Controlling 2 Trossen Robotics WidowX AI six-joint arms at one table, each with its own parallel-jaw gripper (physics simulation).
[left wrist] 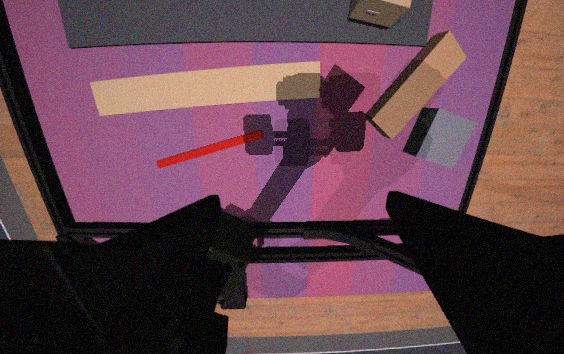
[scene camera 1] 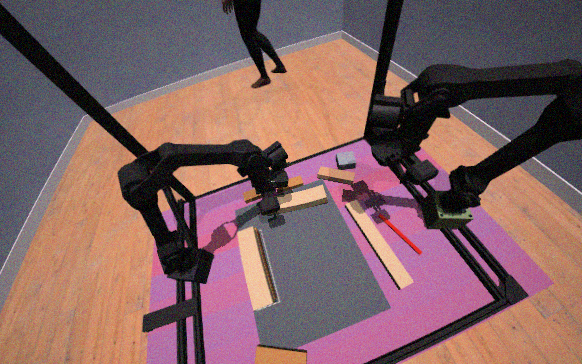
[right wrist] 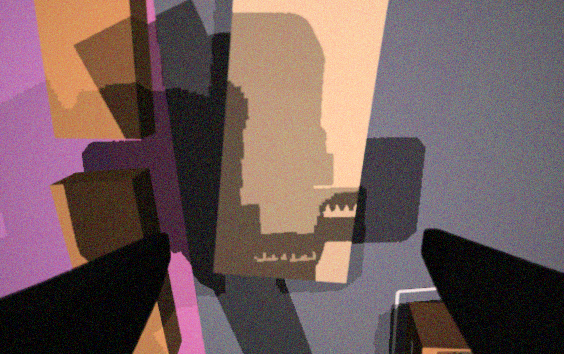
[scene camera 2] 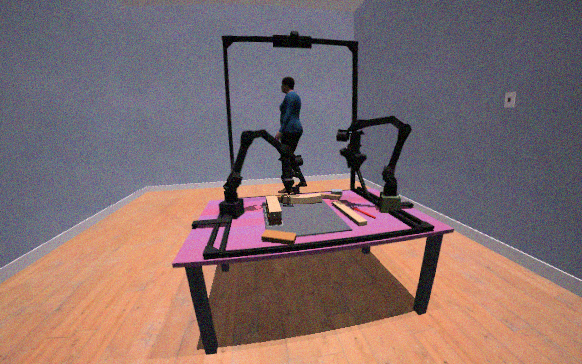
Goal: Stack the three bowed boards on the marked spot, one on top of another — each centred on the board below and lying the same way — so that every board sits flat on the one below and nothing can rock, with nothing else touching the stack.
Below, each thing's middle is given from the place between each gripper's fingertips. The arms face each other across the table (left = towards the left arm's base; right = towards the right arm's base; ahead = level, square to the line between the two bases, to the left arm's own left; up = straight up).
Labels:
I see the long pale plank (scene camera 1: 401, 278) 210 mm below my left hand, 120 mm ahead of it and 50 mm to the right of it. Round my left hand: grey block (left wrist: 438, 136) 230 mm behind, 200 mm below, 40 mm to the right; then red stick (left wrist: 253, 136) 220 mm below, 120 mm ahead, 40 mm to the left.
Right now the grey block is 150 mm behind my right hand, 340 mm to the left of it and 60 mm below it. Round my right hand: long pale plank: 200 mm ahead, 320 mm to the left, 60 mm below; then red stick: 200 mm ahead, 410 mm to the left, 70 mm below.

